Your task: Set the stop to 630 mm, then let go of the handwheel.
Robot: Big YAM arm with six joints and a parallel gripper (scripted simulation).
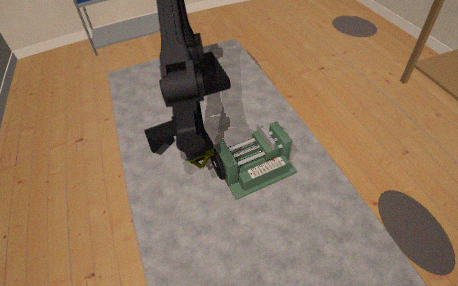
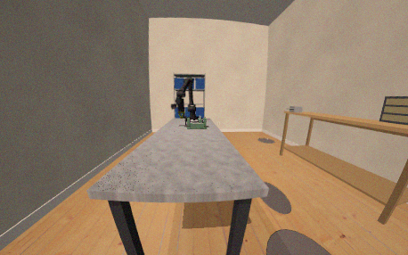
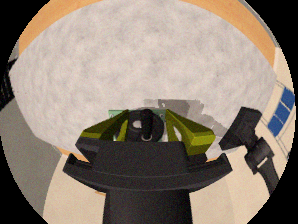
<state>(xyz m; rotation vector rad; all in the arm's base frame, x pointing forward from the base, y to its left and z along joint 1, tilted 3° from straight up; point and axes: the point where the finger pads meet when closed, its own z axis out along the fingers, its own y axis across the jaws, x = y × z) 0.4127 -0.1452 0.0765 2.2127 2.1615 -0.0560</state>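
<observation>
Now: hand 1 cm short of the black handwheel, 3 cm to the right of it and 1 cm above it. Also, from my hand: grey stop block (3 cm ahead, 19 cm to the left, 1 cm below).
</observation>
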